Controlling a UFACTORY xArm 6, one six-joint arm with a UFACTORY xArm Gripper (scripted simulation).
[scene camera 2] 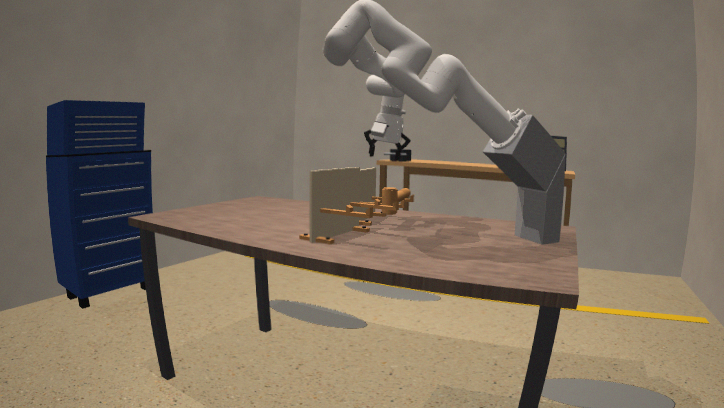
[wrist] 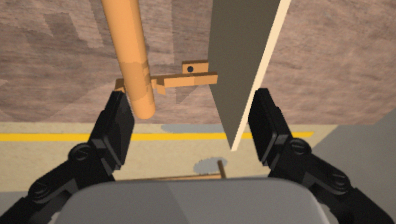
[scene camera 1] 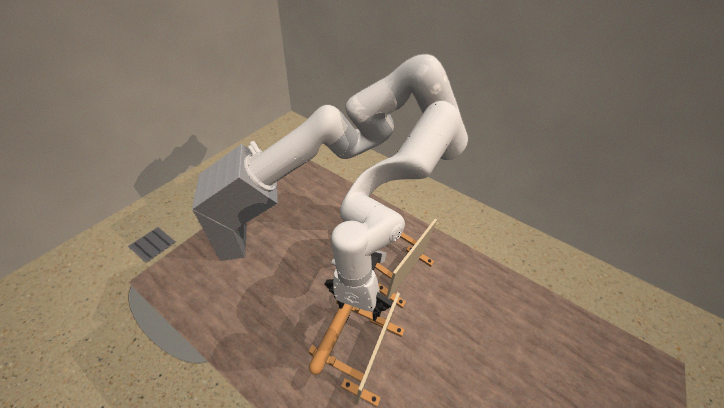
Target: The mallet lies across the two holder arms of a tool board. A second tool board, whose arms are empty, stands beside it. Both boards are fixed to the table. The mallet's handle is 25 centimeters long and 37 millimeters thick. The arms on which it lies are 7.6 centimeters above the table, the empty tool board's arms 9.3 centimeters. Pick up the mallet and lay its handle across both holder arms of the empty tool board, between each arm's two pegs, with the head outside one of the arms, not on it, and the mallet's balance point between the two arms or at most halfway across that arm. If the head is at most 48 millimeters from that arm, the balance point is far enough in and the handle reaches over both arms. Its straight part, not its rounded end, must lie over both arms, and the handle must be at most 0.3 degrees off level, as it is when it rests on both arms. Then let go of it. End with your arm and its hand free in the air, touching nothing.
Labels:
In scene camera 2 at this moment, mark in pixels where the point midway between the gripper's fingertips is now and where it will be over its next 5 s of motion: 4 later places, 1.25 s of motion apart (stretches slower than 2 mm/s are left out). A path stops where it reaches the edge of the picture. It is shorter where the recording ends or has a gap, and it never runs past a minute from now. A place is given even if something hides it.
My gripper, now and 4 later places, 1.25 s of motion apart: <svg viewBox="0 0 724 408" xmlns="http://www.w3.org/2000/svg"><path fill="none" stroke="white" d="M383 158L396 174L395 200L383 180L365 177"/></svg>

